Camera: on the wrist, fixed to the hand. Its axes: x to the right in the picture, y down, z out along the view.
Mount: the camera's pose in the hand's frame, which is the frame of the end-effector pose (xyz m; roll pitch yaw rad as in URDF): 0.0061 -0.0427 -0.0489 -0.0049 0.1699 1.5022
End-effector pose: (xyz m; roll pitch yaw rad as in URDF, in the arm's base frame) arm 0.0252 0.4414 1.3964 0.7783 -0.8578 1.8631
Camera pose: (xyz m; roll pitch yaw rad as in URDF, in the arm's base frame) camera 0.0062 0.4910 1.3586 -0.9296 -0.4377 -2.4079
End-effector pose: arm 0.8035 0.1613 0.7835 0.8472 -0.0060 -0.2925
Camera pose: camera 0.8121 0.1675 0.7192 0.0533 -0.6756 1.1964
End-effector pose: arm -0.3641 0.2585 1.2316 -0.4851 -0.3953 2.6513
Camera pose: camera -0.3485 0.3188 1.2124 -0.5167 0.5647 -2.4197
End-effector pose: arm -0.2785 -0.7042 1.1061 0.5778 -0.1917 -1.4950
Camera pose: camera -0.2862 -0.7231 1.0442 -0.1731 -0.4127 0.0856
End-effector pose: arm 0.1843 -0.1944 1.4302 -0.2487 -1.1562 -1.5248
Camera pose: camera 0.1326 -0.2330 1.4209 -1.1852 0.1019 -0.3664
